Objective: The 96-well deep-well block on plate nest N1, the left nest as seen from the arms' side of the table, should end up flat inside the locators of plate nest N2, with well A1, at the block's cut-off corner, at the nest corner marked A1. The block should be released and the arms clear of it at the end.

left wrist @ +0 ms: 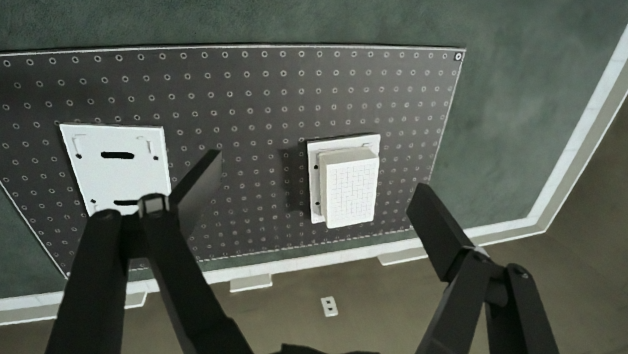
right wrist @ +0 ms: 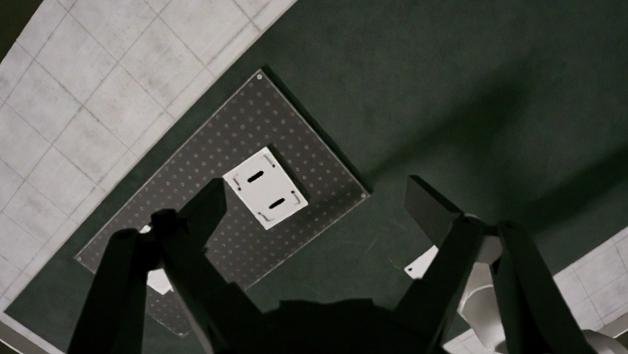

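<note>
The white deep-well block (left wrist: 352, 192) sits on plate nest N1 (left wrist: 313, 186), at the right of the left wrist view. Its cut-off corner is too small to tell. Plate nest N2 (left wrist: 117, 177) (right wrist: 265, 190) is a white plate with two dark slots and raised corner locators, and holds no block; its A1 mark cannot be read. My left gripper (left wrist: 319, 183) is open and empty, high above the board. My right gripper (right wrist: 316, 193) is open and empty, high up, with N2 showing between its fingers. White parts behind its left finger are mostly hidden.
Both nests stand on a dark perforated board (left wrist: 250, 125) (right wrist: 240, 135) on a green table top (left wrist: 525, 125) (right wrist: 450, 75). In the right wrist view, a white plate (right wrist: 421, 262) and a pale rounded object (right wrist: 482, 312) are partly hidden behind the right finger.
</note>
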